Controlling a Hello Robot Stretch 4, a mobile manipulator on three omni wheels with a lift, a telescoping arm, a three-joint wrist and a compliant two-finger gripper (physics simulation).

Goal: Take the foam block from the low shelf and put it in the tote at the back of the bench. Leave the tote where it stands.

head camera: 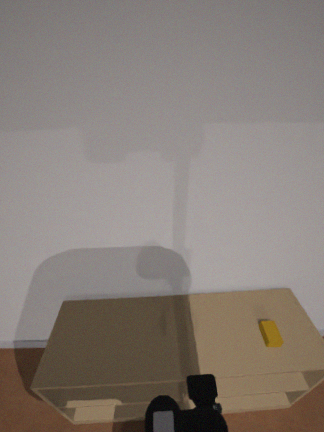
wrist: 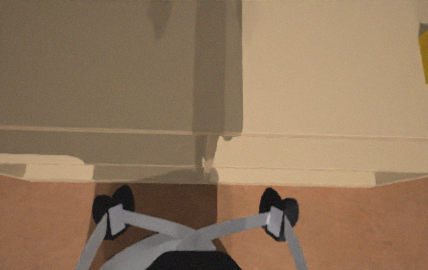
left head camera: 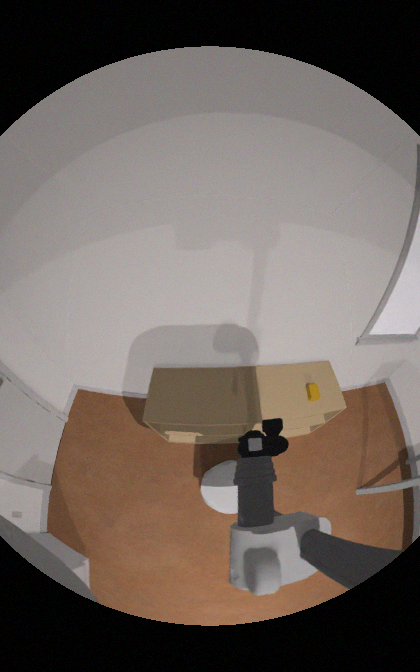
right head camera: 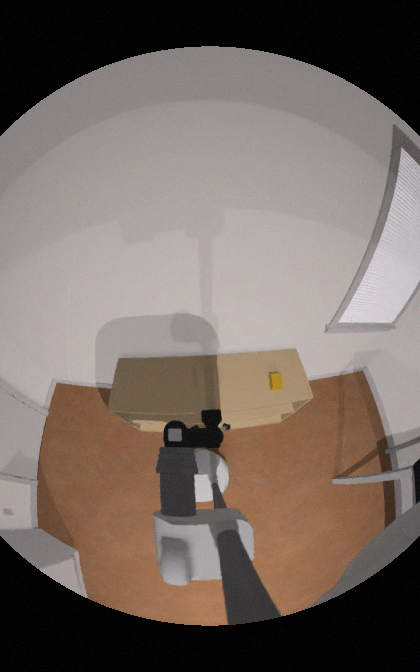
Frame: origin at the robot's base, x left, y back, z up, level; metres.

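Seen in the pictures: gripper, between the fingertips: (wrist: 198, 203).
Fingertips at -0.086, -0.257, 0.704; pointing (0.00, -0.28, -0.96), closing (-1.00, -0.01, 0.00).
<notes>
A point is followed by its place in that frame, as x, y, z.
The yellow foam block (head camera: 271, 334) @[-0.470, -0.491, 0.628] (left head camera: 313, 392) (right head camera: 276, 381) (wrist: 424, 55) @[-0.449, -0.512, 0.589] lies on the right part of the top board of the low tan shelf (head camera: 225, 320) @[-0.307, -0.586, 0.583] (left head camera: 200, 395) (right head camera: 160, 385) (wrist: 325, 75) @[-0.283, -0.471, 0.583]. In the wrist view it is cut off by the right edge. My gripper (wrist: 198, 203) @[-0.086, -0.257, 0.704] is open, with its fingertips wide apart and nothing between them. It points down above the floor at the shelf's front edge, to the left of the block. The fingertips are hidden in the head views behind the black wrist. The tote and the bench do not show.
A grey-white wall (head camera: 260, 210) @[-0.423, -0.765, 1.083] stands right behind the shelf. The shelf's front is open, with a lower board inside. My round white base part (left head camera: 218, 492) (right head camera: 204, 487) is on the brown floor in front. A pale bar (left head camera: 387, 487) (right head camera: 370, 477) juts in from the right.
</notes>
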